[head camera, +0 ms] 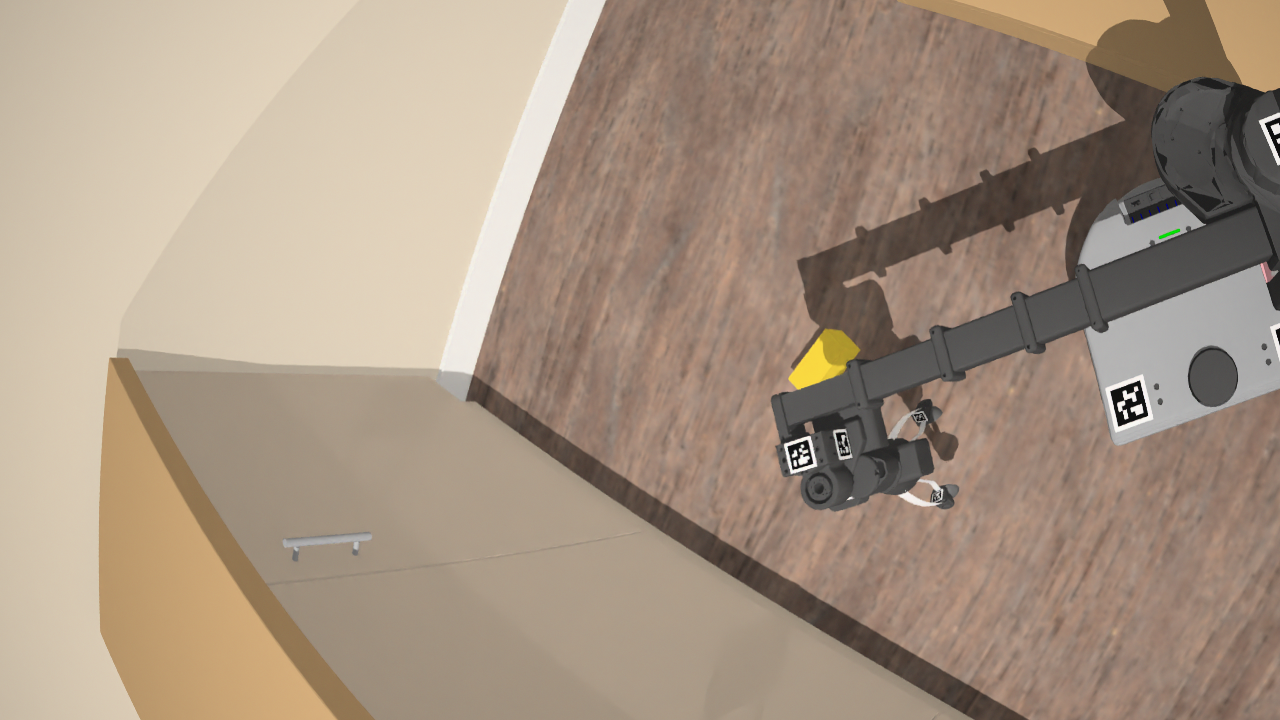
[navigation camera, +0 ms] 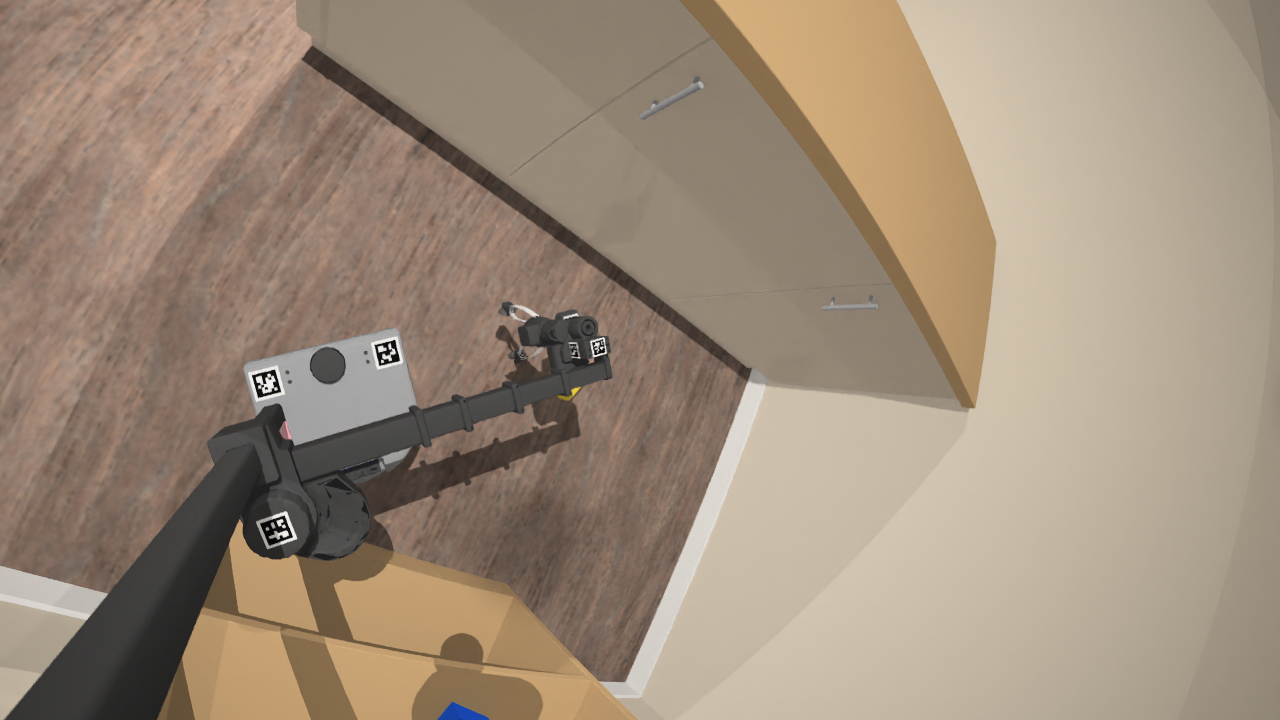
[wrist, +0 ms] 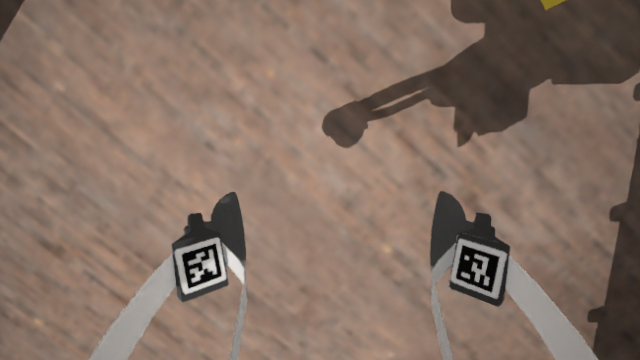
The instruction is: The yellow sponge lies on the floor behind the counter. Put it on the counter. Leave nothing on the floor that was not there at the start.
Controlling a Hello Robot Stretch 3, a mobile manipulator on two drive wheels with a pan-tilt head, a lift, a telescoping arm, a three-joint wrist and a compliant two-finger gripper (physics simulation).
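Places are measured from the robot's base along level axes (x back, y right, z up), in metres.
Where they show: gripper, fingertip midpoint: [head camera: 941, 453] [navigation camera: 508, 332]; robot's base at its link origin: [head camera: 1208, 374] [navigation camera: 328, 363].
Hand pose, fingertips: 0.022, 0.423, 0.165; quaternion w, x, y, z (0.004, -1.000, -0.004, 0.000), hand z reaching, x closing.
Note:
Things, the pixels of their centre, and the offset from my fingertips, as dx, dy, dz. "spot": a spot on its surface instead. Level surfaces: height alone.
- yellow sponge at the middle of its body: [head camera: 824, 364] +0.191, +0.208, -0.133
- counter at its surface level: dz +0.746
- blue object at a spot on its surface: [navigation camera: 460, 712] spot: +0.586, -0.418, +0.377
The yellow sponge [head camera: 825, 358] [navigation camera: 569, 393] [wrist: 552, 2] lies on the floor. The arm's end partly covers it in the head and navigation views, and a corner of it shows at the top right edge of the wrist view. My gripper [head camera: 938, 454] [navigation camera: 513, 332] [wrist: 336, 219] is open, with bare floor showing between its fingertips. It hangs low above the floor, to one side of the sponge, with its fingers towards the base. The counter [head camera: 161, 537] [navigation camera: 877, 134] has a wooden top and beige fronts.
My base [head camera: 1172, 349] [navigation camera: 358, 398] stands on the floor, with the arm stretched out over it towards the sponge. A wall with a white baseboard [head camera: 528, 179] [navigation camera: 707, 528] meets the counter's end. A wooden unit [navigation camera: 429, 591] stands opposite, with a blue object [navigation camera: 460, 712] at the view's bottom.

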